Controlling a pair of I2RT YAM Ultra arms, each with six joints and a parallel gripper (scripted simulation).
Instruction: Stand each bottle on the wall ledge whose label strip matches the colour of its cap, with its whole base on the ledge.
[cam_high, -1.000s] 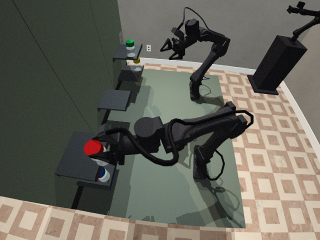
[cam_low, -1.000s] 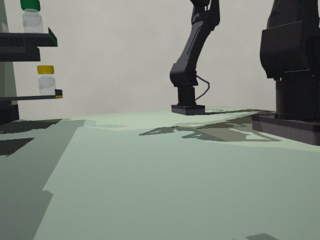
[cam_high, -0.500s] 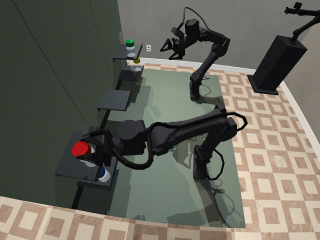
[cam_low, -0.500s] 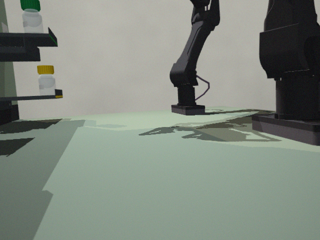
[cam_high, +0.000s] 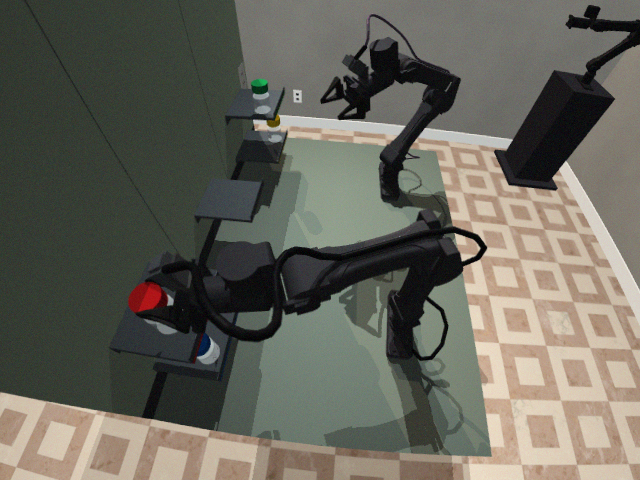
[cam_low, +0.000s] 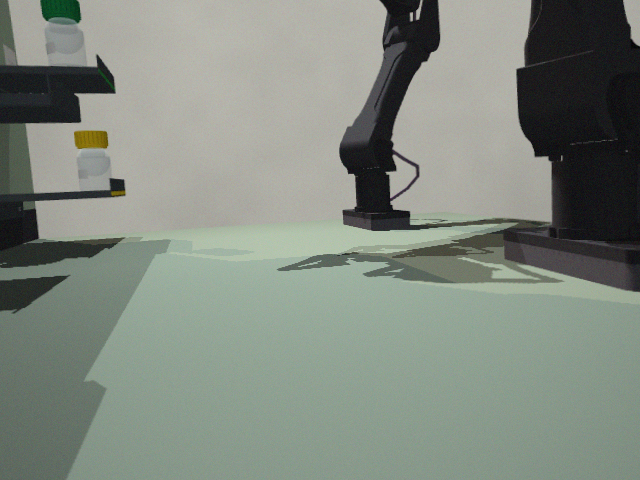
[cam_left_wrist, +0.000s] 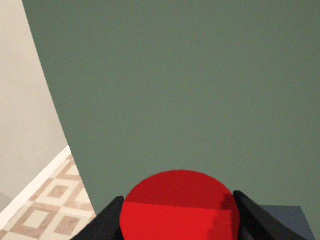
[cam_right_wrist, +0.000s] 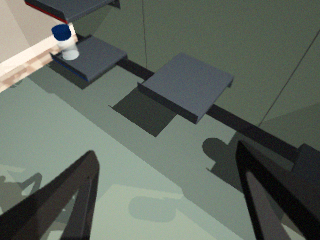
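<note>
My left gripper is now 5 cm above the red-capped bottle. Also, from my left hand: blue-capped bottle (29 cm below); green-capped bottle (1 cm behind, 78 cm to the right, 10 cm below); yellow-capped bottle (2 cm behind, 88 cm to the right, 29 cm below).
</note>
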